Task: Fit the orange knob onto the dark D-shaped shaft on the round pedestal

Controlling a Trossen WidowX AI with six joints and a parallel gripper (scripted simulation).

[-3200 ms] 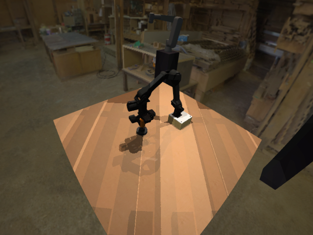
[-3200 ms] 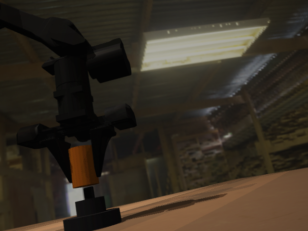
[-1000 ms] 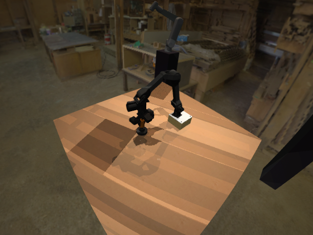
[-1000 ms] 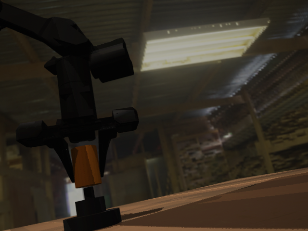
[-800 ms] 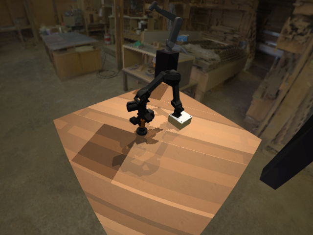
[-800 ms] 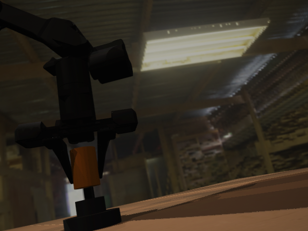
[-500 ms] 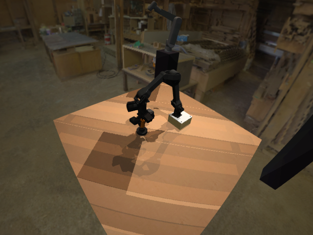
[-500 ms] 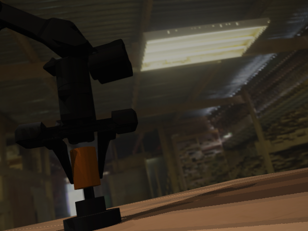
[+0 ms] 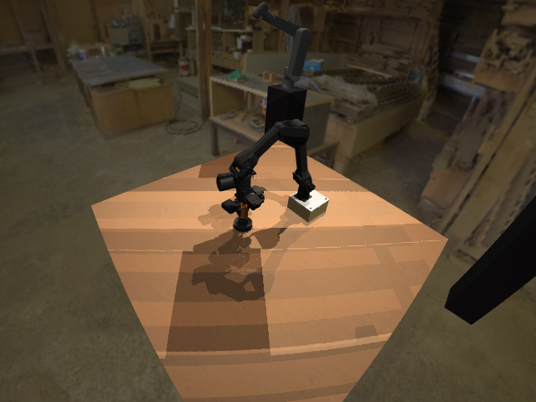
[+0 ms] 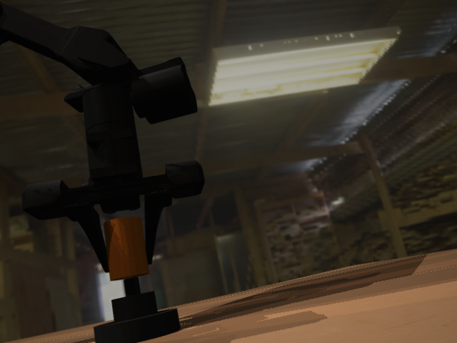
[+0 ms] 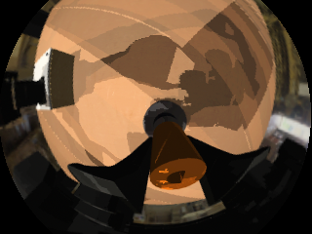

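The orange knob lies 2 cm above my gripper tip. Also, from my gripper tip: pedestal: 4 cm below.
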